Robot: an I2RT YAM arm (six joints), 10 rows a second.
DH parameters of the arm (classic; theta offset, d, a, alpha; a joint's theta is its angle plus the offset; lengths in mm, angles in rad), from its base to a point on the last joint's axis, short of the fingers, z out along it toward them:
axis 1: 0 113.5 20 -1.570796
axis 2: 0 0 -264 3.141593
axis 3: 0.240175 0 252.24 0
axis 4: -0.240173 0 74 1.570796
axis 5: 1.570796 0 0 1.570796
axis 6: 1.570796 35.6 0 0
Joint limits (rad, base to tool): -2.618..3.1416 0..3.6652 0..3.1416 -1.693..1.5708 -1.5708..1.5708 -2.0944..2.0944
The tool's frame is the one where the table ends.
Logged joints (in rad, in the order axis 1, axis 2, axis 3, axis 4, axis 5, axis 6), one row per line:
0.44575, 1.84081, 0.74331, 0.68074, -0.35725, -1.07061
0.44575, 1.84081, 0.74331, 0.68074, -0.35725, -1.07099
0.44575, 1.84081, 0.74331, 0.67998, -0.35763, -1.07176
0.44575, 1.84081, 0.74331, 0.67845, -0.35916, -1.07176
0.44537, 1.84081, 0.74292, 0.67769, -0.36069, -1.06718
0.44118, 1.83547, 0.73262, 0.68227, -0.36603, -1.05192
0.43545, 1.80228, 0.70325, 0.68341, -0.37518, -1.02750
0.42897, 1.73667, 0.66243, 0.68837, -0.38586, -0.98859
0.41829, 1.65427, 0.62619, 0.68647, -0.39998, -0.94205
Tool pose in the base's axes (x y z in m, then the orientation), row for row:
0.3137, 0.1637, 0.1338, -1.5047, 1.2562, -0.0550
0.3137, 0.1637, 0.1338, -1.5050, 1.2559, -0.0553
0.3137, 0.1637, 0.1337, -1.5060, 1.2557, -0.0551
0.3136, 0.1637, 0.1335, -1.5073, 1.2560, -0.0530
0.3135, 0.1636, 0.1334, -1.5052, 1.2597, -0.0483
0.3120, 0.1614, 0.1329, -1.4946, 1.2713, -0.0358
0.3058, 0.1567, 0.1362, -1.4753, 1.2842, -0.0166
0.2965, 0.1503, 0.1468, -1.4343, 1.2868, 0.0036
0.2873, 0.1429, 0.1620, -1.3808, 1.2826, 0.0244
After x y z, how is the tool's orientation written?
As a rotation vector, in radians.
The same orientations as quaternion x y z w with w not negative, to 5 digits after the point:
-0.63747, 0.53220, -0.02330, 0.55664
-0.63760, 0.53206, -0.02343, 0.55662
-0.63795, 0.53192, -0.02334, 0.55636
-0.63837, 0.53194, -0.02245, 0.55589
-0.63741, 0.53345, -0.02045, 0.55562
-0.63302, 0.53845, -0.01516, 0.55599
-0.62556, 0.54453, -0.00704, 0.55868
-0.61124, 0.54838, 0.00153, 0.57068
-0.59266, 0.55051, 0.01047, 0.58787

